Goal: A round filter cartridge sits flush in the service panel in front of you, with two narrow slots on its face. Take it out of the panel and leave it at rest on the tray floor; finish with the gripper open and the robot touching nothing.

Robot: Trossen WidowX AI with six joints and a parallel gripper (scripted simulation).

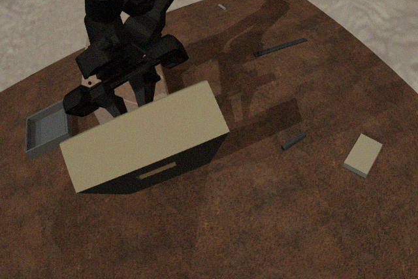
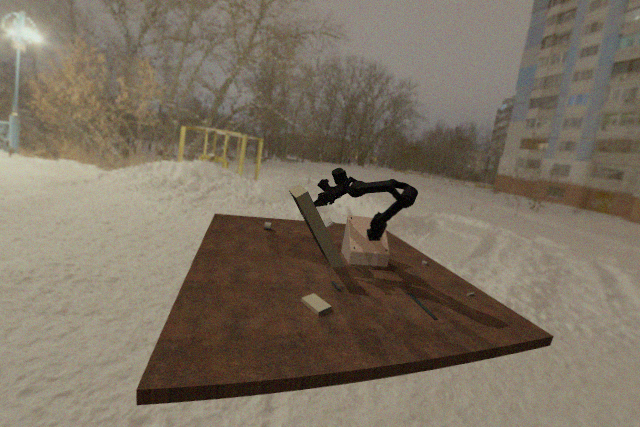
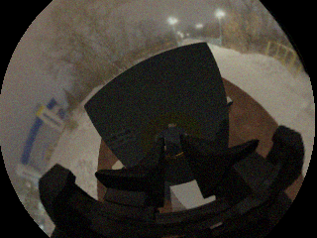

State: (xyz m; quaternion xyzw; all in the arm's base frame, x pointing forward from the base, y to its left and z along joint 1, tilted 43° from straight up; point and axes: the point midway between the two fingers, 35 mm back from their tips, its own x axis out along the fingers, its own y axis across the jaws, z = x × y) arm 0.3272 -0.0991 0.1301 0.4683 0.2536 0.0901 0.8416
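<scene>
Now: the round filter cartridge 1 cm below my gripper tip and 1 cm ahead of it. Also, from my gripper tip: beige block: 38 cm to the left, 26 cm below, 2 cm ahead; then short dark bar: 26 cm to the left, 26 cm below, 10 cm behind; then service panel: 8 cm below, 4 cm behind.
</scene>
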